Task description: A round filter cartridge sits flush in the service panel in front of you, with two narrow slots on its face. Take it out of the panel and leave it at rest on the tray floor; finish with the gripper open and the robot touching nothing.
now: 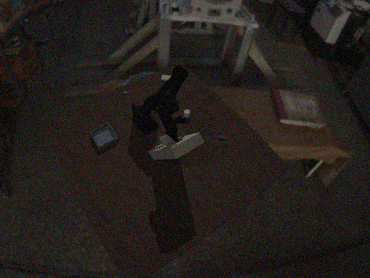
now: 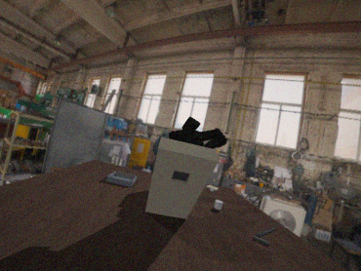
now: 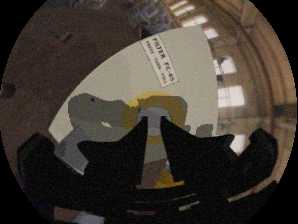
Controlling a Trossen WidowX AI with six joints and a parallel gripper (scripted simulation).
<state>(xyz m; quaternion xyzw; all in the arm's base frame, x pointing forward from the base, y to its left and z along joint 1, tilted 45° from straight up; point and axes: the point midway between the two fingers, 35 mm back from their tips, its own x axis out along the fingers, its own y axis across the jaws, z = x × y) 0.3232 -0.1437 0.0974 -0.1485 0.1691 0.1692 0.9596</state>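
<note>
Now: gripper tip 8 cm above the service panel and 4 cm past it. Round my gripper tip: round cartridge: 1 cm below, 1 cm ahead; blue-grey tray: 46 cm behind, 24 cm to the right, 23 cm below.
</note>
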